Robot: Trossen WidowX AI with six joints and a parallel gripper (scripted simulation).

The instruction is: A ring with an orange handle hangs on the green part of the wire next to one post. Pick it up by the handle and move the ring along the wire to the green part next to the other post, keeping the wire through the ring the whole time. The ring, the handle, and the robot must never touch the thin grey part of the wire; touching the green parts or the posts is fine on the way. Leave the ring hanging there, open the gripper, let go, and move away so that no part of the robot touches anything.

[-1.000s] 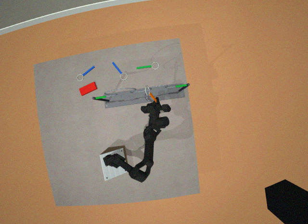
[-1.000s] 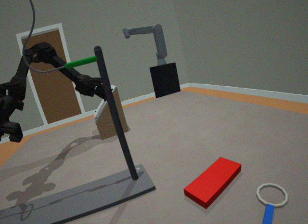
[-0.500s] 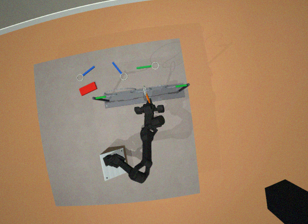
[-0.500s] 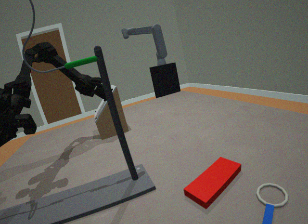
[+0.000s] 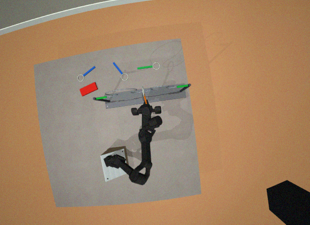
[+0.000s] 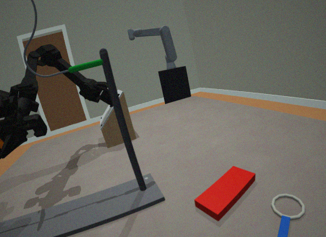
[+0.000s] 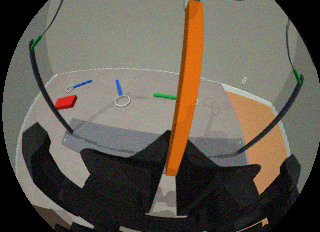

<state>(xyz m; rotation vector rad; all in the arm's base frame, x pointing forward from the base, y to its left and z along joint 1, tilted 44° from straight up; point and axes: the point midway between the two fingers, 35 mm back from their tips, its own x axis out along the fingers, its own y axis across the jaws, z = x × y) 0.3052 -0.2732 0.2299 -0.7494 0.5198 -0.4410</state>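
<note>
Now: the ring with orange handle 90 mm above my gripper tip and 20 mm ahead of it. Round my gripper tip: green-handled ring 250 mm ahead, 180 mm below, 100 mm to the right; red block 430 mm to the left, 220 mm ahead, 180 mm below.
</note>
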